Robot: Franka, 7 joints.
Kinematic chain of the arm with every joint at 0, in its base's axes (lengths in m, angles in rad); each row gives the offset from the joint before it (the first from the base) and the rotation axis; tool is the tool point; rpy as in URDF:
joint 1: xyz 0 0 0.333 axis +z
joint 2: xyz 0 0 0 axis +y
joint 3: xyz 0 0 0.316 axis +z
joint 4: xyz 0.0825 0 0 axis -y
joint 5: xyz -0.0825 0 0.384 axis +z
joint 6: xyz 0 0 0 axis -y
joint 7: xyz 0.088 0 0 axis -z
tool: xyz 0 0 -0.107 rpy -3.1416 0 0
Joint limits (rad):
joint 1: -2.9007..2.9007
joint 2: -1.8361..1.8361
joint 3: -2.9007..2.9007
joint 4: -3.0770..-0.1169
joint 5: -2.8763..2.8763
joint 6: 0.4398..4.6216
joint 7: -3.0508..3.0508
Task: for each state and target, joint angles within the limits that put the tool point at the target. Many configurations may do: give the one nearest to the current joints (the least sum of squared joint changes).
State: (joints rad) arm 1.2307 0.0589 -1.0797 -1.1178 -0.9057 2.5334 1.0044
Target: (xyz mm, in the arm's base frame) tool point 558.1 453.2 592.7
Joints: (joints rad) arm 1.3304 0.4875 -0.8607 -1.3895 -0.9123 2.5324 1.0044
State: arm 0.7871 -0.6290 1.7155 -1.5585 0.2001 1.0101 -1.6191
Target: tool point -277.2 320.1 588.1
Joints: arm 0.6863 -0.5494 1.2697 -1.6749 0.0566 0.7520 -1.6191
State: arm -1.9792 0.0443 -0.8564 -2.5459 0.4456 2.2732 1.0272
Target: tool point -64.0 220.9 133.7
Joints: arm -2.6833 0.6062 -1.2500 -2.9741 0.4264 2.3677 1.0272
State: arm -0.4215 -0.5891 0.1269 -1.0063 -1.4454 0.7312 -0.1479
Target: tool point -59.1 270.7 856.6
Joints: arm -0.5671 -1.0505 0.7963 -1.3347 -1.2140 0.4498 -0.1479
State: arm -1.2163 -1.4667 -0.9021 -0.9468 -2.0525 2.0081 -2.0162
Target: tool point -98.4 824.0 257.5
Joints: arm -1.7787 -1.7872 -0.9402 -0.6321 -2.0500 1.7415 -2.0162
